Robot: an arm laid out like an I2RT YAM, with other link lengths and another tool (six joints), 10 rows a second.
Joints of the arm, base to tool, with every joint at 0 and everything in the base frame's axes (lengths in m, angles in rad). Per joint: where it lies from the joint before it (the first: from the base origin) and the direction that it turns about. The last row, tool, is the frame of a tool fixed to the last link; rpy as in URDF.
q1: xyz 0 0 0.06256 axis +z
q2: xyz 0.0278 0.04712 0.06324 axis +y
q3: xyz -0.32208 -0.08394 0 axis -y
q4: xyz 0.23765 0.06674 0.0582 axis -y
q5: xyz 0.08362 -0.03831 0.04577 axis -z
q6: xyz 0.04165 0 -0.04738 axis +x
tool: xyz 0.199 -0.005 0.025 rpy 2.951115 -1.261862 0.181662
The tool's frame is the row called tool.
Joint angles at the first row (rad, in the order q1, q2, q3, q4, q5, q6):
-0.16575, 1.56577, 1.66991, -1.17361, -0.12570, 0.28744
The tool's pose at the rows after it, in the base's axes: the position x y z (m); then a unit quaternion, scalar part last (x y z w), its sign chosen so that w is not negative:
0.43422 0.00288 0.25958 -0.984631 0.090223 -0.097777 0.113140
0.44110 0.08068 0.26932 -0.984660 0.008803 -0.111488 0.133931
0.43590 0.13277 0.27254 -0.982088 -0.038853 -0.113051 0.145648
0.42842 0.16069 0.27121 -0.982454 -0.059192 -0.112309 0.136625
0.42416 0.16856 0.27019 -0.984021 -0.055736 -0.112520 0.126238
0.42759 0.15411 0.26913 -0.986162 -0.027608 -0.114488 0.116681
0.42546 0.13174 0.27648 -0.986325 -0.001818 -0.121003 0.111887
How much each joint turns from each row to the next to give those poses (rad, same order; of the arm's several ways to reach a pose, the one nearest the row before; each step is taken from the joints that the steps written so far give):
0.13505, -0.00037, 0.00003, 0.01372, -0.02593, 0.00040
0.16937, 0.00074, -0.00002, 0.05379, -0.01297, 0.01716
0.11903, 0.00381, -0.00002, 0.02672, 0.00458, 0.02480
0.09001, 0.00346, 0.00042, 0.00532, 0.04806, 0.03050
0.04540, 0.00037, 0.00189, -0.00533, 0.04616, 0.03510
-0.01258, -0.00040, 0.00074, -0.00686, 0.03433, 0.03205
-0.03701, -0.02555, 0.00192, -0.02175, 0.01373, 0.01067

